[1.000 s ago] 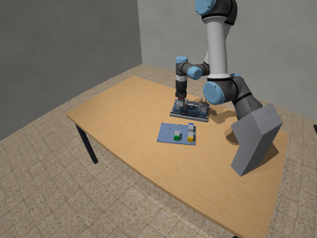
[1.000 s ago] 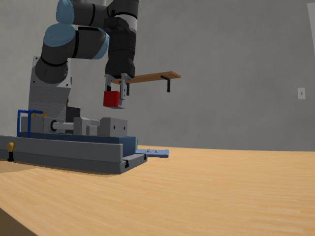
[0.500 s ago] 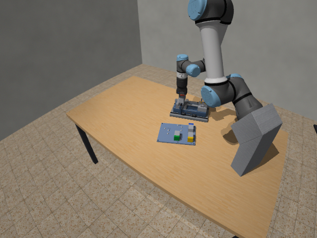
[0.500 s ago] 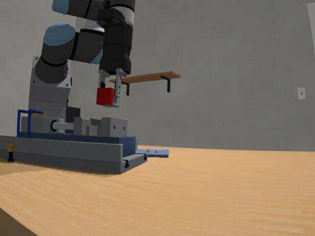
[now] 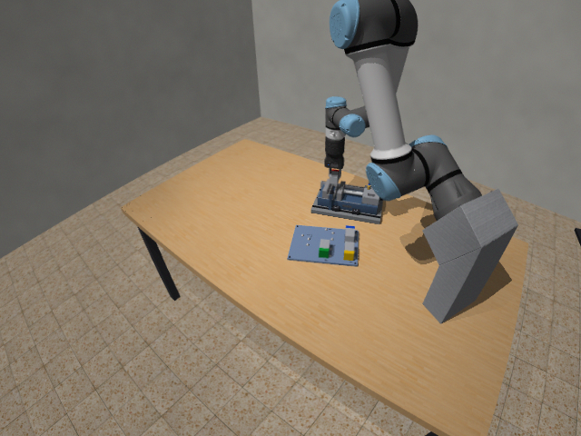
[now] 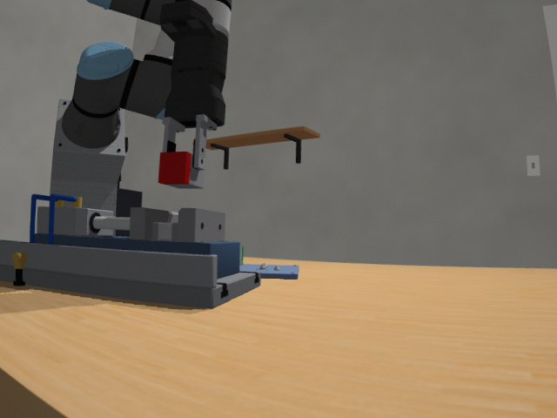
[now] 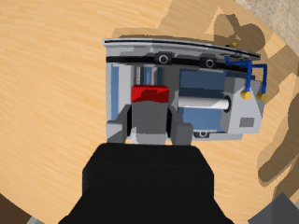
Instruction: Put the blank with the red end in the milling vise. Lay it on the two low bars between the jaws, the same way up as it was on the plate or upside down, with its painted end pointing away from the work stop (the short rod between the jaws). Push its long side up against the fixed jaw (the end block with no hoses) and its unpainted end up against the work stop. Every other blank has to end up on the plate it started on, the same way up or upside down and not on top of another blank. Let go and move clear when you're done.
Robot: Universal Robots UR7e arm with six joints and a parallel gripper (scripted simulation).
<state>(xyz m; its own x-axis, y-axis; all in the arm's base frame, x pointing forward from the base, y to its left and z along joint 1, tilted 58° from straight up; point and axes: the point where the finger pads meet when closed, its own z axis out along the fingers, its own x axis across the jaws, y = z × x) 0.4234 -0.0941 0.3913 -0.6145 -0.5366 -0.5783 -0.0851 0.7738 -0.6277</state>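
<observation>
Now: hand 3 cm past the moving jaw, 1 cm to the left of it and 9 cm above it. Round my hand: grey rod 8 cm behind, 2 cm to the right, 9 cm below; then work stop 4 cm to the left, 7 cm below; then fixed jaw 3 cm ahead, 9 cm below.
</observation>
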